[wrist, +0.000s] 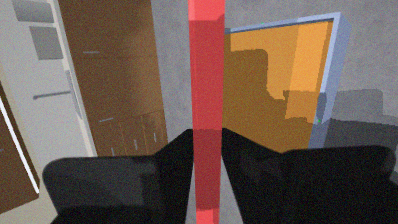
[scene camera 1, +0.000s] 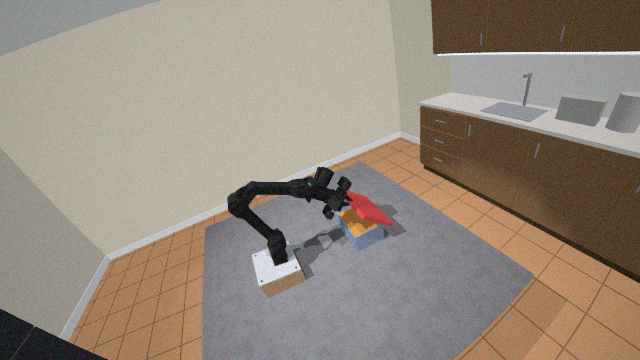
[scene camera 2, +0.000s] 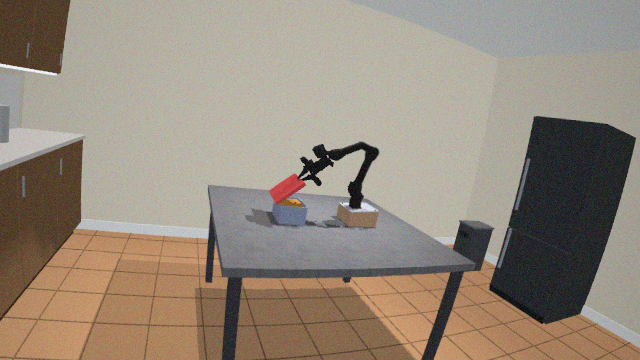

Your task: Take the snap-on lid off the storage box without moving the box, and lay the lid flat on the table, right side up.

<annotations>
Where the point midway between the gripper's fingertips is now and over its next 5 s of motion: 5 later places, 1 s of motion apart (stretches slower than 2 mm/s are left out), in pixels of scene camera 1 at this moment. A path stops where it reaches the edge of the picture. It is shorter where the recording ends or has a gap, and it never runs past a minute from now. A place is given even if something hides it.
The gripper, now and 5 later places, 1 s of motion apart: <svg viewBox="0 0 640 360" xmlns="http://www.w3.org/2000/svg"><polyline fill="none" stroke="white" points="351,202 356,209 361,219 367,228 373,238 380,249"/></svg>
</annotations>
